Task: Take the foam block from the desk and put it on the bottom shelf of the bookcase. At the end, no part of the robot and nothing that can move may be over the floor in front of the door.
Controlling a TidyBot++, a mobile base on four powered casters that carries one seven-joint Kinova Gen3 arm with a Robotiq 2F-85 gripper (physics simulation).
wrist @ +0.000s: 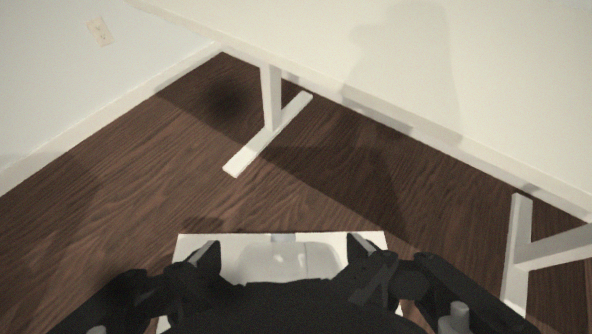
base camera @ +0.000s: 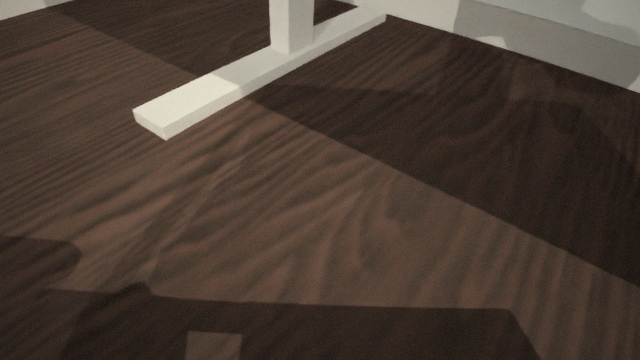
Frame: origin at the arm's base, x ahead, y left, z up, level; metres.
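Where they show: gripper, fingertip midpoint: [wrist: 284,250].
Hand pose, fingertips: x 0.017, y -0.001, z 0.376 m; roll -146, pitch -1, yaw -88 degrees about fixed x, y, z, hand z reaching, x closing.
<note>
After its pixels a point has its place.
The white desk [base camera: 187,102] {z -0.372, x 0.605, y 0.204 m} [wrist: 510,115] {z 0.323, x 0.211, y -0.335 m} shows its left leg and foot in the base camera view. In the wrist view, part of its top spans the upper right, with its legs below the edge. A shadow falls on the top. My gripper [wrist: 284,250] {z 0.376, x 0.017, y -0.001 m} is open, with nothing between its fingers. In the wrist view it is seen over the white top of my mobile base, apart from the desk top. The foam block, the bookcase and the door do not show in either view.
The desk's left foot [wrist: 245,159] reaches out over the dark wood floor [base camera: 300,225] {z -0.396, x 0.382, y 0.007 m} [wrist: 125,190] {z -0.396, x 0.470, y 0.713 m} towards my base [wrist: 192,245] {z -0.014, x 0.124, y 0.212 m}. Its right leg [wrist: 520,235] stands at the right of the wrist view. A wall with an outlet [wrist: 100,31] {z 0.007, x 1.077, y 0.840 m} is at the upper left.
</note>
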